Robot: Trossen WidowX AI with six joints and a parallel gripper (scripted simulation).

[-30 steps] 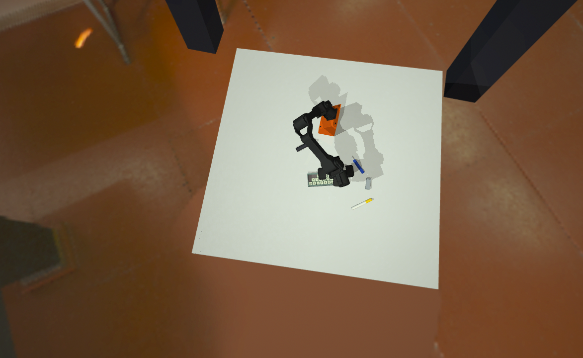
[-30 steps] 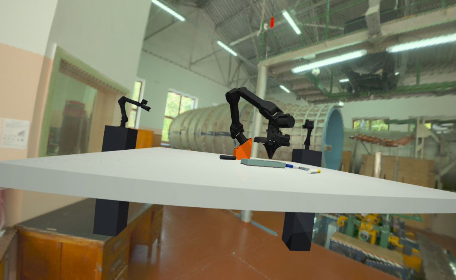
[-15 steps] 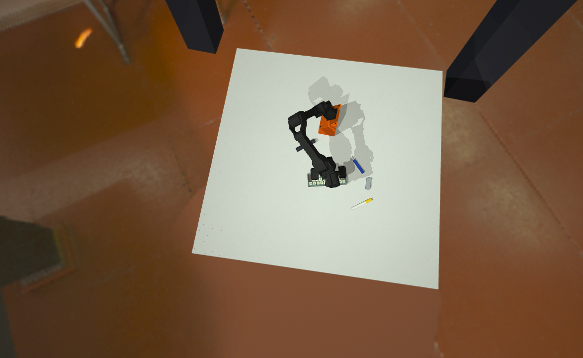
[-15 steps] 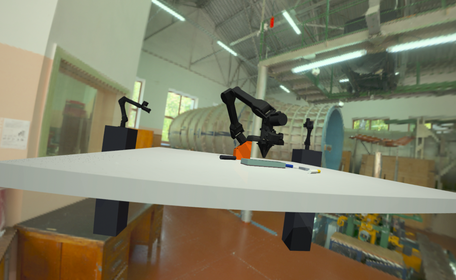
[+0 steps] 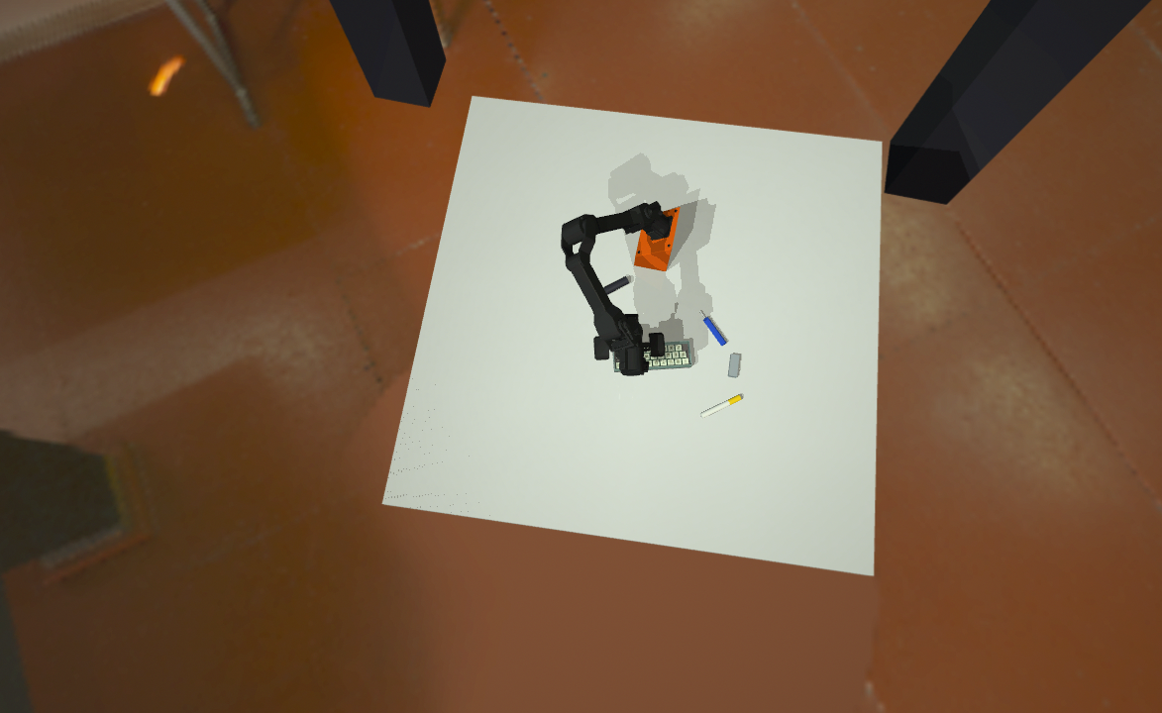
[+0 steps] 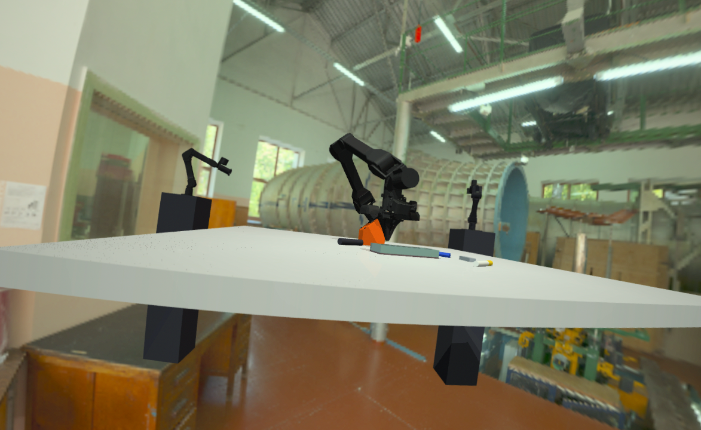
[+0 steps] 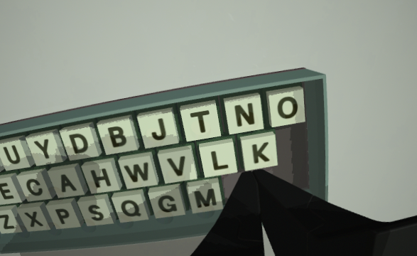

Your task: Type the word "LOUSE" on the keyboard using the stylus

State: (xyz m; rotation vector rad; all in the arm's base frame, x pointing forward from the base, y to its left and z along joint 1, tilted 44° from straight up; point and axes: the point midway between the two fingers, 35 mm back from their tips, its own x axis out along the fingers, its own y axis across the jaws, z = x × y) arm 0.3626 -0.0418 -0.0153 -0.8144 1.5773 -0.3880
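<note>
The blue stylus lies 160 mm behind my gripper tip, 200 mm to the left of it and 30 mm below it. From my gripper tip the other things lie so: yellow pen: 70 mm ahead, 290 mm to the left, 30 mm below; black cylinder: 190 mm behind, 90 mm to the right, 30 mm below; grey block: 40 mm behind, 300 mm to the left, 30 mm below.
</note>
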